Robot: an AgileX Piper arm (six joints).
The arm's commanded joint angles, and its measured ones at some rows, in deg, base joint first. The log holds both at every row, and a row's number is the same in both.
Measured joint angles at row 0:
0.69 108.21 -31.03 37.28 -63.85 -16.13
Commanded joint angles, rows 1 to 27:
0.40 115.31 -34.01 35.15 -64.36 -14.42
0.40 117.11 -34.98 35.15 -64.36 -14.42
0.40 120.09 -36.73 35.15 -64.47 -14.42
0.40 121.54 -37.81 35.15 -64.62 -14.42
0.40 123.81 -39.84 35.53 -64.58 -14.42
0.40 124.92 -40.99 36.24 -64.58 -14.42
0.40 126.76 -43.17 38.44 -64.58 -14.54
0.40 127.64 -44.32 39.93 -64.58 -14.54
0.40 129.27 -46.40 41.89 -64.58 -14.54
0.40 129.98 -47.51 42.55 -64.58 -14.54
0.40 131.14 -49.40 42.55 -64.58 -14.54
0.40 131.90 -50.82 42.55 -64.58 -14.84
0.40 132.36 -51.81 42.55 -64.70 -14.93
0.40 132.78 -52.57 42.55 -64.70 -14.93
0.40 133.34 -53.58 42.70 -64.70 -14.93
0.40 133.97 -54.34 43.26 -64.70 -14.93
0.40 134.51 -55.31 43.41 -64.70 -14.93
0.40 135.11 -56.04 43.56 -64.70 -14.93
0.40 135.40 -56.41 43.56 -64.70 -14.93
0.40 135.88 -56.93 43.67 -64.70 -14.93
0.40 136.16 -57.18 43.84 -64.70 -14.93
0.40 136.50 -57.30 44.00 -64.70 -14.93
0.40 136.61 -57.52 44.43 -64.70 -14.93
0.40 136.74 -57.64 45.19 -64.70 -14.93
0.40 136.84 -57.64 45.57 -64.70 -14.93
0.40 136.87 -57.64 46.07 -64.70 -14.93
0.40 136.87 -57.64 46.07 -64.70 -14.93
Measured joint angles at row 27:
0.69 136.69 -57.27 44.58 -64.08 -14.82
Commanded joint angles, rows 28 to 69:
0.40 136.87 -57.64 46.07 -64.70 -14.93
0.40 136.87 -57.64 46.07 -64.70 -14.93
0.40 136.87 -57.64 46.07 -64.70 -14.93
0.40 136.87 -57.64 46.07 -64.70 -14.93
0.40 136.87 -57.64 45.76 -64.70 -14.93
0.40 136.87 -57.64 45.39 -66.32 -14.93
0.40 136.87 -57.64 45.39 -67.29 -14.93
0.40 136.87 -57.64 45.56 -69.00 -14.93
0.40 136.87 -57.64 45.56 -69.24 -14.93
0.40 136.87 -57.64 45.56 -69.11 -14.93
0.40 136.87 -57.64 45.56 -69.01 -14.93
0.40 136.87 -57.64 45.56 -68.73 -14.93
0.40 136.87 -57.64 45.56 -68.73 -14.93
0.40 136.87 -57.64 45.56 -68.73 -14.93
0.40 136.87 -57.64 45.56 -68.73 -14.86
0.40 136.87 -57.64 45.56 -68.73 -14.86
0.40 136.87 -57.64 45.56 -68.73 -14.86
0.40 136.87 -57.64 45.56 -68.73 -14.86
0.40 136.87 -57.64 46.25 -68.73 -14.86
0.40 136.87 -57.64 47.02 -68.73 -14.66
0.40 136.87 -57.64 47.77 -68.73 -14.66
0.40 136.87 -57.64 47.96 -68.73 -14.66
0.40 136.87 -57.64 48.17 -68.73 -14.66
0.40 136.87 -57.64 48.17 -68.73 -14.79
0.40 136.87 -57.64 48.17 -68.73 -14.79
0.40 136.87 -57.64 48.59 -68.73 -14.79
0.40 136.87 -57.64 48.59 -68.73 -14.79
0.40 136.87 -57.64 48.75 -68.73 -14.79
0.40 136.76 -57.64 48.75 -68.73 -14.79
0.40 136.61 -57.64 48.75 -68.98 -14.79
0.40 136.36 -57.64 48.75 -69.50 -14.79
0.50 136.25 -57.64 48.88 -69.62 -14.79
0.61 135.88 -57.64 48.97 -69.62 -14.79
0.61 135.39 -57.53 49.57 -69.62 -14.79
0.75 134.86 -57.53 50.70 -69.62 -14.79
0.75 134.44 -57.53 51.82 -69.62 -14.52
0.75 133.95 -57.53 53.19 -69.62 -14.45
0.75 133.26 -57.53 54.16 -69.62 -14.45
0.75 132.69 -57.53 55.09 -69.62 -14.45
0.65 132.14 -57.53 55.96 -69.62 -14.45
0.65 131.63 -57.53 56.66 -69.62 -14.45
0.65 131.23 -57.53 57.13 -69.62 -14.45
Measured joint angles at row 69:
0.79 134.32 -57.41 54.95 -66.13 -14.82
